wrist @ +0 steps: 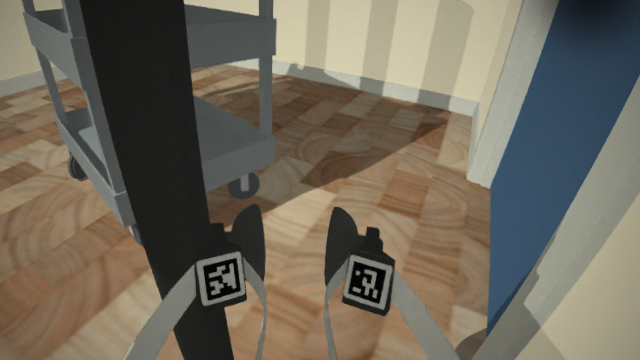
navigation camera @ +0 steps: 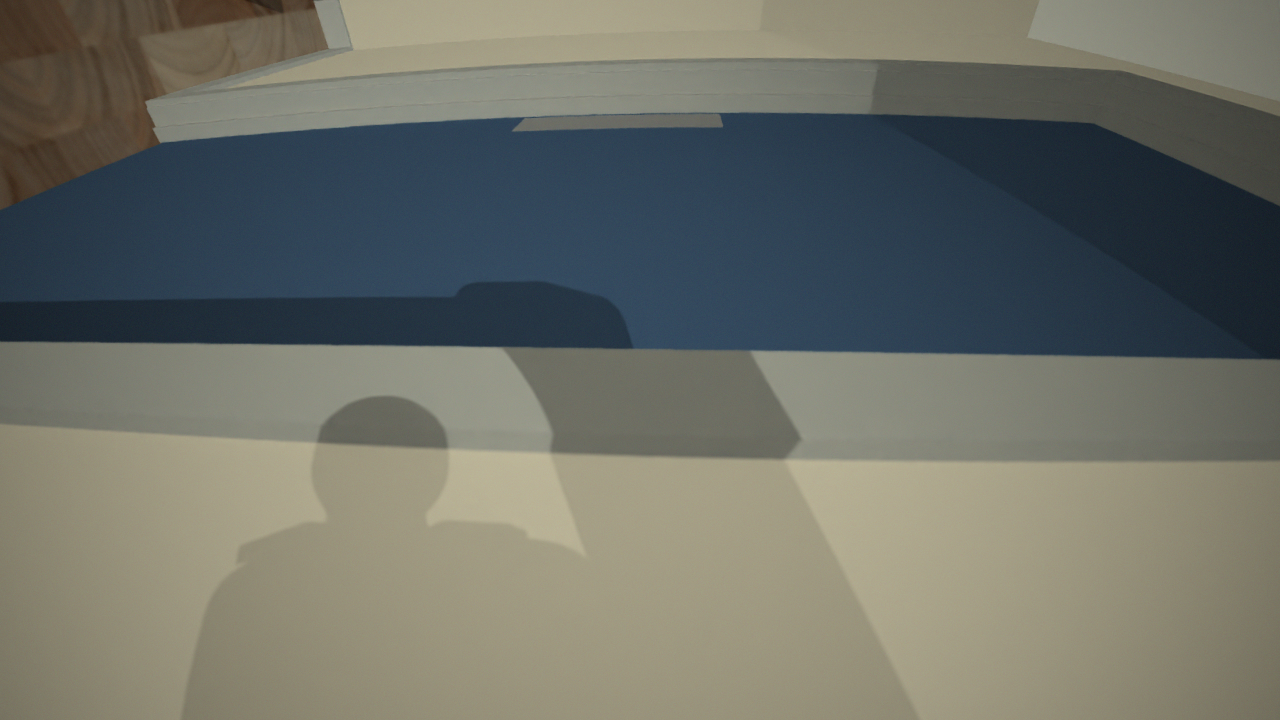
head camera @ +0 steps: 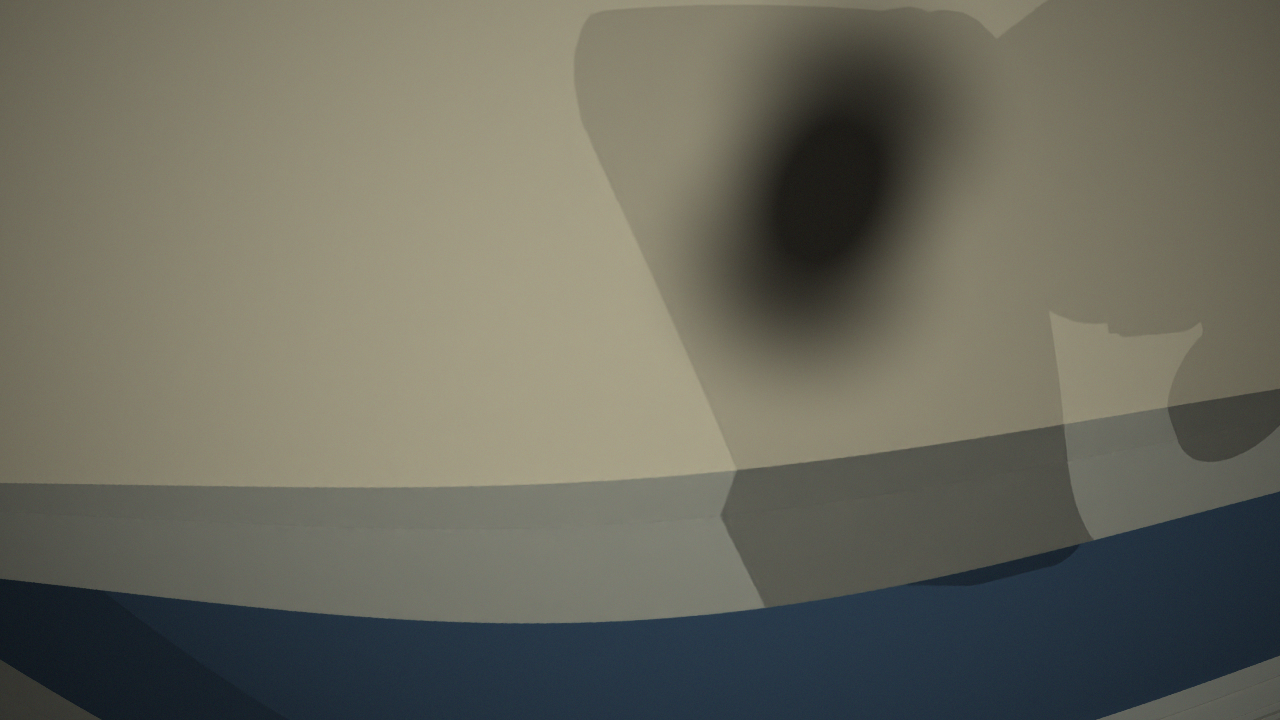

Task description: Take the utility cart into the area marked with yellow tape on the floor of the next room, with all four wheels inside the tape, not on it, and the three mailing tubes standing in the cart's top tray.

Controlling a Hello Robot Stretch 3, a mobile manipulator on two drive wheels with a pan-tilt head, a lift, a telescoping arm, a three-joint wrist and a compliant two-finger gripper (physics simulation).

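Places are measured from the robot's base along level axes (x ahead, y left, z up), in centimetres.
Where they show: gripper, fingertip midpoint: (wrist: 294, 232).
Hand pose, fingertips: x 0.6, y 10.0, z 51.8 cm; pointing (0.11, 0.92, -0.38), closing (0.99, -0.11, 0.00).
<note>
After its pixels a point has its place.
The grey utility cart (wrist: 240, 165) {x -6.5, y 76.7, z 16.8 cm} stands on the wooden floor at the left of the wrist view. Its lower trays and some casters show, partly behind a black upright bar. Its top tray is out of that view. My gripper (wrist: 294, 232) {x 0.6, y 10.0, z 51.8 cm} is open with floor between its fingertips, low in the wrist view and apart from the cart. The mailing tubes and the yellow tape do not show in any view. The cart does not show in the head or navigation view.
A blue door-like panel (head camera: 537, 667) {x 49.2, y 31.4, z 141.1 cm} (navigation camera: 671, 205) {x 57.0, y 42.9, z 125.1 cm} (wrist: 545, 125) {x 64.5, y 54.0, z 39.8 cm} with a pale frame (navigation camera: 268, 385) {x 24.3, y 11.3, z 105.7 cm} stands at the right of the wrist view. Cream wall (head camera: 268, 268) {x 19.7, y 2.2, z 139.8 cm} (navigation camera: 1029, 582) {x 21.0, y 4.1, z 138.2 cm} lies beside it, with robot-shaped shadows. The black bar (wrist: 145, 125) crosses the wrist view.
</note>
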